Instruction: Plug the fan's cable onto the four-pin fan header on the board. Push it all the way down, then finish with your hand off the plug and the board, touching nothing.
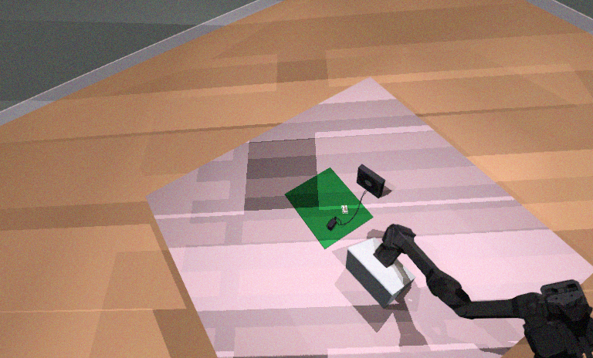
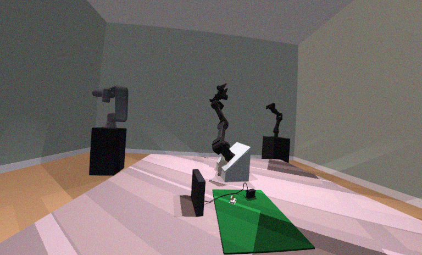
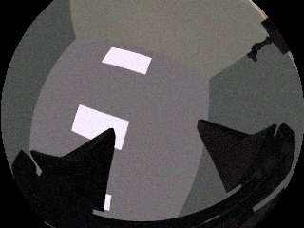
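Now: the black plug 680 mm below my gripper tip, 650 mm ahead of it and 60 mm to the right of it. From my gripper tip the other things lie so: four-pin header (700 mm below, 670 mm ahead, 150 mm to the right); green board (730 mm ahead, 710 mm below, 120 mm to the right); black fan (670 mm ahead, 640 mm below, 290 mm to the right).
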